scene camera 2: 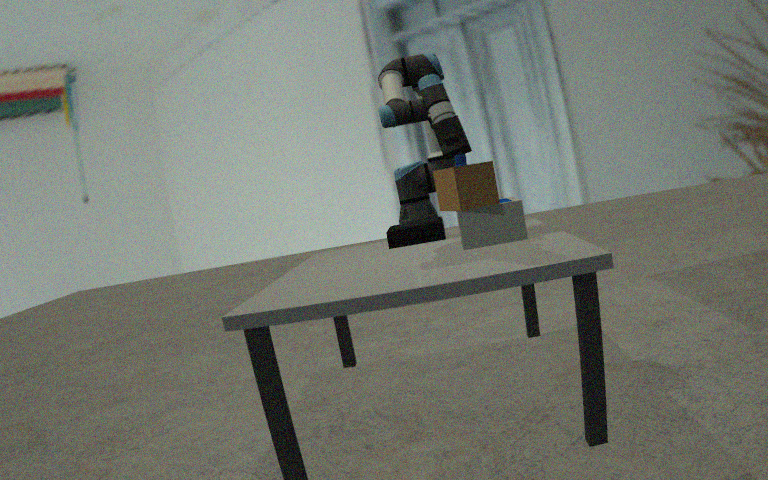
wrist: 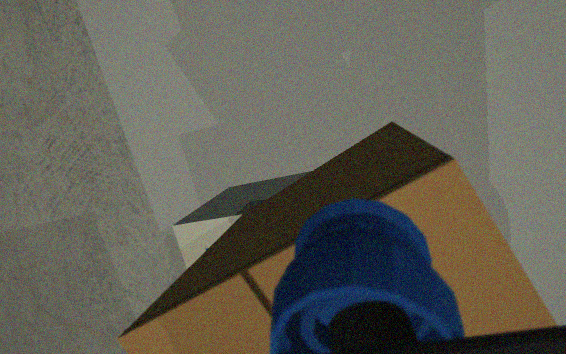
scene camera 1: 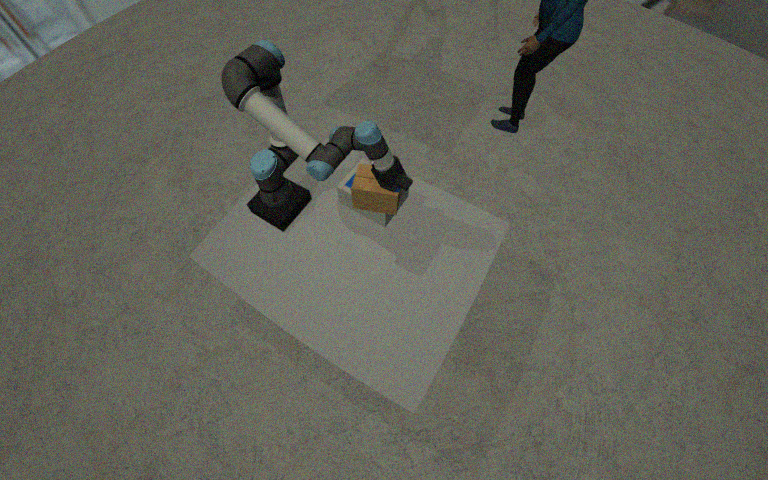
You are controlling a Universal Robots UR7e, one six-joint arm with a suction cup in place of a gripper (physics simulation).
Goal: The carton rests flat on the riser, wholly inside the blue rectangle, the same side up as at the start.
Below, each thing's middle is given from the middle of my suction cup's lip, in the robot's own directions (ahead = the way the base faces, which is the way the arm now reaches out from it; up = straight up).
I see my suction cup 8 cm past the brown carton (scene camera 2: 461, 188), 1 cm to the right of it and 8 cm above it.
